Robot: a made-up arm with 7 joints.
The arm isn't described. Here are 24 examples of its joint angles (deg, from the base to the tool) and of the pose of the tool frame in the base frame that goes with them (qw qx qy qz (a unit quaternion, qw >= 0); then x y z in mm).
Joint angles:
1: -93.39 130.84 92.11 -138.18 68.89 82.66 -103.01
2: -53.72 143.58 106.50 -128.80 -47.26 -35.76 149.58
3: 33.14 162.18 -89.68 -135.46 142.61 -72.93 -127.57
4: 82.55 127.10 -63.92 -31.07 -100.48 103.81 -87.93
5: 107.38 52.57 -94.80 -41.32 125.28 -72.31 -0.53
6: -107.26 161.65 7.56 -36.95 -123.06 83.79 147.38
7: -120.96 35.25 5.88 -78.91 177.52 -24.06 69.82
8: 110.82 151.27 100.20 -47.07 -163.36 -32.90 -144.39
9: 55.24 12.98 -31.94 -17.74 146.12 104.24 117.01
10: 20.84 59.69 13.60 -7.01 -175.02 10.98 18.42
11: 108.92 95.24 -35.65 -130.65 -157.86 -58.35 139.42
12: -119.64 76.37 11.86 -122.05 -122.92 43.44 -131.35
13: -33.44 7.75 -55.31 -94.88 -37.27 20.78 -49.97
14: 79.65 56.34 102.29 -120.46 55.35 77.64 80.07
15: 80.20 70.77 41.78 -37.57 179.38 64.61 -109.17
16: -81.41 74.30 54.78 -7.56 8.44 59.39 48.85
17: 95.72 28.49 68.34 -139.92 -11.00 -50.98 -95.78
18: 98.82 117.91 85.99 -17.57 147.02 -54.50 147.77
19: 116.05 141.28 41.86 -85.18 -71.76 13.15 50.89
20: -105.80 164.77 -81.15 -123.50 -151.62 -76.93 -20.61
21: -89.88 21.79 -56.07 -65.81 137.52 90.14 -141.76
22: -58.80 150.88 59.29 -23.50 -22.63 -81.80 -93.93
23: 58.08 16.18 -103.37 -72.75 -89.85 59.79 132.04
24: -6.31 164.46 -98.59 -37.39 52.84 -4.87 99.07
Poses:
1: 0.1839 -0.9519 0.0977 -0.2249 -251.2 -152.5 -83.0
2: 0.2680 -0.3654 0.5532 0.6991 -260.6 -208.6 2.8
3: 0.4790 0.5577 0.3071 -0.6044 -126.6 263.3 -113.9
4: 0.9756 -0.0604 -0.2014 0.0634 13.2 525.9 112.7
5: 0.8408 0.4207 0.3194 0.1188 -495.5 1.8 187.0
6: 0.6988 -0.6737 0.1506 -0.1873 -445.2 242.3 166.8
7: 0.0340 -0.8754 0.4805 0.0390 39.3 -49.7 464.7
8: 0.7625 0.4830 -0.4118 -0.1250 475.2 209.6 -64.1
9: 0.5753 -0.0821 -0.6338 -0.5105 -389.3 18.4 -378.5
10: 0.1633 0.1198 0.5052 -0.8389 -129.2 463.9 -250.8
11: 0.5460 -0.3840 0.4908 -0.5599 -252.4 -8.4 -209.6
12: 0.5629 0.3611 0.4830 0.5651 -216.1 -43.8 277.2
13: 0.0762 0.4018 -0.6203 -0.6693 247.5 -339.7 -95.2
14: 0.5108 0.2444 -0.5032 0.6528 170.1 241.9 203.5
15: 0.8634 0.2279 -0.4470 0.0522 -173.8 503.7 -16.0
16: 0.4618 -0.3527 -0.4060 0.7053 299.6 435.4 125.0
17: 0.1786 -0.5992 0.0446 0.7792 106.6 279.5 -23.9
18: 0.3264 0.7162 0.6091 -0.0975 157.7 498.2 148.7
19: 0.3380 0.2141 -0.0673 -0.9140 186.4 214.4 -355.2
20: 0.0422 0.0663 0.6972 -0.7125 171.2 233.8 196.1
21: 0.2442 0.2804 0.3562 0.8573 372.8 -314.8 84.0
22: 0.4460 -0.8025 -0.3811 -0.1087 -331.5 214.3 371.1
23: 0.9609 -0.2233 -0.1309 0.0983 -298.6 -315.1 -209.3
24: 0.3927 0.7647 -0.4387 0.2619 -61.6 330.5 413.9
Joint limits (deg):
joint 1: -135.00..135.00
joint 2: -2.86..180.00
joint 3: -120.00..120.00
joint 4: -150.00..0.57
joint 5: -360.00..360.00
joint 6: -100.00..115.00
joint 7: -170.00..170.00
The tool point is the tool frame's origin. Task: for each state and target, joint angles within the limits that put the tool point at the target. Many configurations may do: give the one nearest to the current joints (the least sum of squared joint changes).
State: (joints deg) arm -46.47 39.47 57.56 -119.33 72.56 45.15 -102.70
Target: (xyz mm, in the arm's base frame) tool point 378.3 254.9 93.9
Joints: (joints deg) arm -44.09 23.37 43.19 -80.41 72.56 45.15 -102.70
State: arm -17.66 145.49 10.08 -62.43 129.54 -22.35 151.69
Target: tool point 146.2 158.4 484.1
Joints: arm -11.18 153.40 12.50 -40.99 129.54 -22.35 151.69
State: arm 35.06 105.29 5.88 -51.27 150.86 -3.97 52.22
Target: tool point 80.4 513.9 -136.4
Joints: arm 18.52 79.69 -2.20 -31.45 150.86 -3.97 52.22
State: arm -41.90 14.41 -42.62 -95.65 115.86 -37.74 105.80
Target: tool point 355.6 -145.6 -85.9
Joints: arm -18.65 34.04 -30.92 -108.57 115.86 -37.74 105.80
